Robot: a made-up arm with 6 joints. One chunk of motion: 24 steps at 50 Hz.
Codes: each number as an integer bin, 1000 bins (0 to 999) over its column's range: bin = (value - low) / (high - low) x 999, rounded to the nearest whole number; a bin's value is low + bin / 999 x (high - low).
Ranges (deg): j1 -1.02..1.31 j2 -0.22..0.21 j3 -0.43..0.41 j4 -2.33..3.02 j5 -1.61..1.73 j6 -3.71..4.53
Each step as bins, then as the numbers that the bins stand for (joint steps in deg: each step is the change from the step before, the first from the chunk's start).
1 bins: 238 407 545 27 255 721
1 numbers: -0.465 -0.045 0.028 -2.185 -0.757 2.237
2 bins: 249 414 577 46 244 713
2 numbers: -0.439 -0.042 0.055 -2.084 -0.794 2.171
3 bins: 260 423 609 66 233 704
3 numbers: -0.414 -0.038 0.082 -1.977 -0.831 2.097
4 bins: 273 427 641 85 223 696
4 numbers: -0.383 -0.036 0.109 -1.875 -0.864 2.031
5 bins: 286 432 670 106 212 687
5 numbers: -0.353 -0.034 0.133 -1.762 -0.901 1.957
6 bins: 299 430 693 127 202 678
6 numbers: -0.323 -0.035 0.153 -1.650 -0.935 1.882
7 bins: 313 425 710 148 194 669
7 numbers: -0.290 -0.037 0.167 -1.537 -0.961 1.808
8 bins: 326 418 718 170 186 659
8 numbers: -0.260 -0.040 0.174 -1.420 -0.988 1.726
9 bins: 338 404 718 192 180 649
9 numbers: -0.232 -0.046 0.174 -1.302 -1.008 1.643
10 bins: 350 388 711 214 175 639
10 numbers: -0.204 -0.053 0.168 -1.184 -1.025 1.561
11 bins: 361 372 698 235 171 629
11 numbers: -0.178 -0.060 0.157 -1.071 -1.038 1.478
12 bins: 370 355 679 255 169 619
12 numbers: -0.157 -0.067 0.141 -0.964 -1.045 1.396
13 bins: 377 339 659 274 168 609
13 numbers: -0.141 -0.074 0.124 -0.863 -1.048 1.313
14 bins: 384 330 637 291 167 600
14 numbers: -0.124 -0.078 0.106 -0.772 -1.052 1.239
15 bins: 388 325 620 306 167 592
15 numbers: -0.115 -0.080 0.091 -0.691 -1.052 1.173
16 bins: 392 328 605 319 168 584
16 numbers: -0.106 -0.079 0.079 -0.622 -1.048 1.107
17 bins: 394 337 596 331 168 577
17 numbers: -0.101 -0.075 0.071 -0.557 -1.048 1.049
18 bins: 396 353 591 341 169 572
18 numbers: -0.096 -0.068 0.067 -0.504 -1.045 1.008
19 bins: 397 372 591 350 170 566
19 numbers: -0.094 -0.060 0.067 -0.456 -1.042 0.959
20 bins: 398 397 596 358 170 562
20 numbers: -0.092 -0.049 0.071 -0.413 -1.042 0.926
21 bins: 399 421 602 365 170 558
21 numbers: -0.089 -0.039 0.076 -0.375 -1.042 0.893
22 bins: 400 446 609 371 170 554
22 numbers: -0.087 -0.028 0.082 -0.343 -1.042 0.860
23 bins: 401 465 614 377 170 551
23 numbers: -0.085 -0.020 0.086 -0.311 -1.042 0.835
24 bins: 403 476 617 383 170 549
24 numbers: -0.080 -0.015 0.089 -0.279 -1.042 0.818
